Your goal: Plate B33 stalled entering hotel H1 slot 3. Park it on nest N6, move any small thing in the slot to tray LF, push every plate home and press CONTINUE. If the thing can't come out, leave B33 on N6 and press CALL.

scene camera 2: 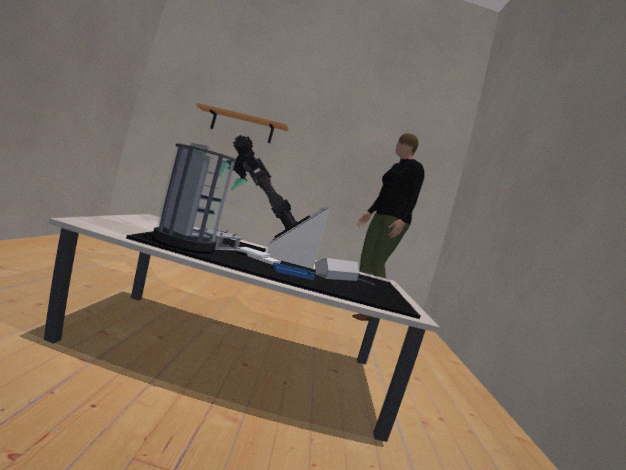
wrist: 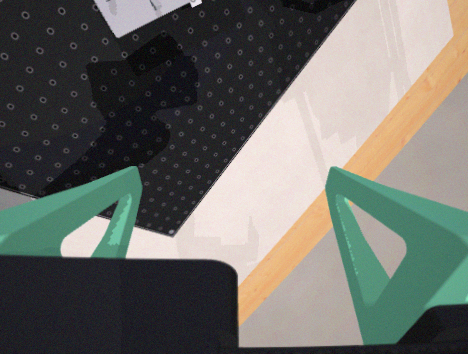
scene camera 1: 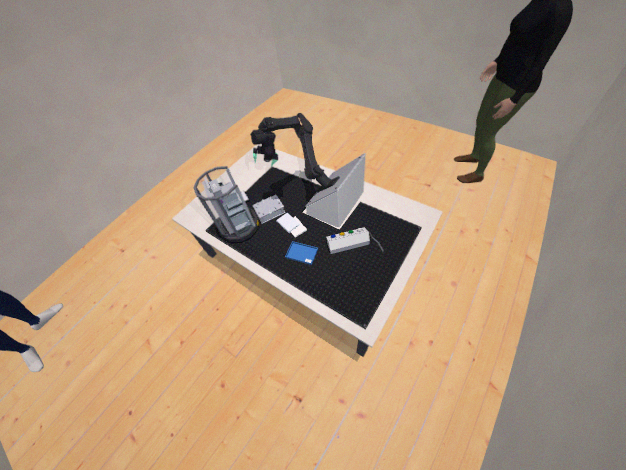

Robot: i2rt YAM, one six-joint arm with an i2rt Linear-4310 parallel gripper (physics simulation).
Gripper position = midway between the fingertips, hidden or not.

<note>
My gripper [wrist: 233, 177] is open, with nothing in its grasp. Further things: a round plate rack [scene camera 2: 198, 181] and a white button box [scene camera 2: 328, 268].
The round plate rack shows as well in scene camera 1 [scene camera 1: 216, 189]. The white button box also shows in scene camera 1 [scene camera 1: 359, 237].
</note>
